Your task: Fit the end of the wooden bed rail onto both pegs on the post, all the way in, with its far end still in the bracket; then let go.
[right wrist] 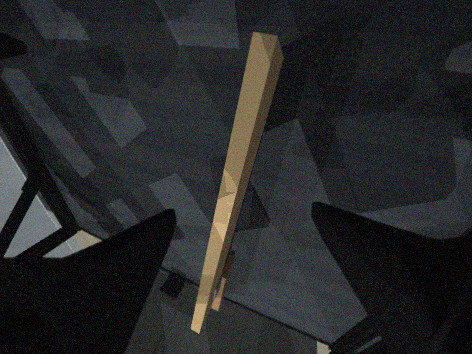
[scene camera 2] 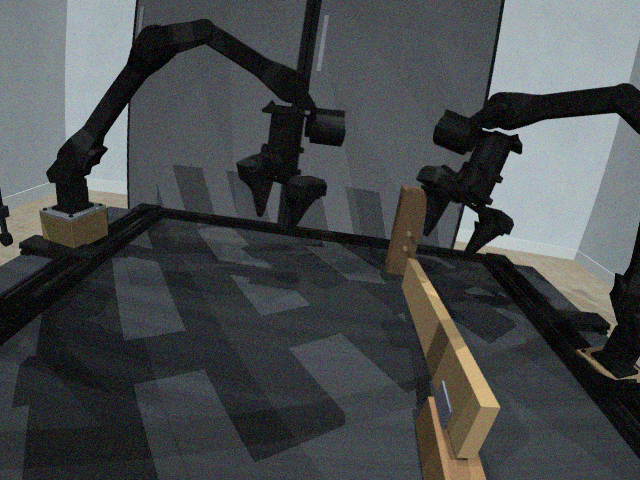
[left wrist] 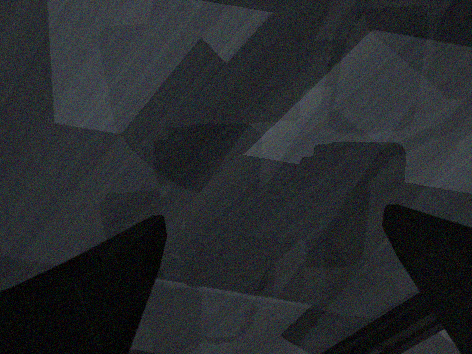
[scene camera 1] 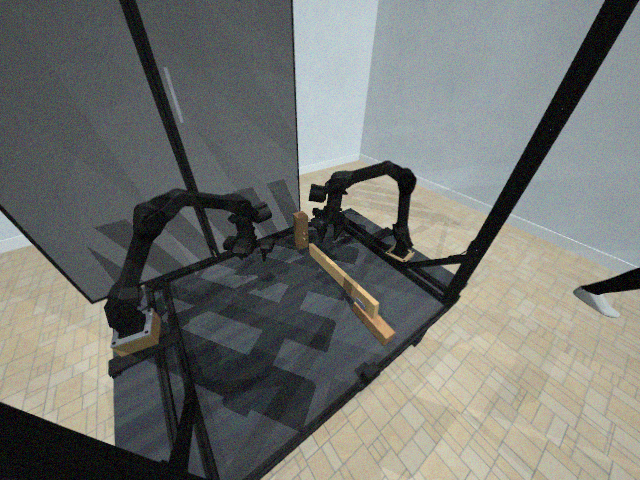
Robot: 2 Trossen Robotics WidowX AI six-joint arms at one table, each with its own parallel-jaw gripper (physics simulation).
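Places are measured from the left arm's base along level axes (x ahead, y left, z up), in metres.
Where they show: left gripper, between the fingertips: [scene camera 2: 274, 223] [left wrist: 272, 220] [scene camera 1: 253, 260]; right gripper, between the fingertips: [right wrist: 243, 211] [scene camera 2: 445, 247] [scene camera 1: 327, 241]; left arm's base, origin of its link: [scene camera 2: 73, 207] [scene camera 1: 132, 326]; right arm's base, origin of its link: [scene camera 2: 613, 363] [scene camera 1: 400, 252].
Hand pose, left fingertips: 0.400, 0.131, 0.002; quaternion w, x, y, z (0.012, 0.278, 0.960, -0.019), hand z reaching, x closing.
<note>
Things, the pixels of their top centre, and the offset from my left fingertips, as dx, dy, dz. "pt": a spot on its surface instead. Level surfaces: height alone.
- wooden post, a spot on its surface: [scene camera 2: 399, 258] pt +0.247, +0.079, -0.050
- wooden bracket, a spot on its surface: [scene camera 2: 431, 439] pt +0.284, -0.370, -0.052
- dark table, height of its surface: dz -0.087
The wooden post [scene camera 1: 300, 229] [scene camera 2: 399, 258] stands upright at the back right, and two small pegs [scene camera 2: 407, 241] show bare on its face. The pale bed rail [scene camera 1: 330, 266] [scene camera 2: 460, 382] [right wrist: 245, 120] stands on its narrow edge. Its far-from-bracket end is near the post's foot, below the visible pegs, apparently apart from them. Its other end sits in the wooden bracket [scene camera 1: 377, 326] [scene camera 2: 431, 439]. My left gripper [scene camera 1: 254, 254] [scene camera 2: 276, 219] [left wrist: 272, 220] is open and empty, left of the post. My right gripper [scene camera 1: 329, 237] [scene camera 2: 448, 243] [right wrist: 243, 211] is open and empty, right of the post and above the table.
A dark table [scene camera 1: 232, 330] [scene camera 2: 206, 351] [left wrist: 225, 260] lies under both arms, with raised black rails along its sides. Black frame posts [scene camera 1: 522, 160] rise around it. A large dark panel [scene camera 1: 248, 103] [scene camera 2: 387, 103] stands behind. A foot [scene camera 1: 597, 302] shows at the picture's right.
</note>
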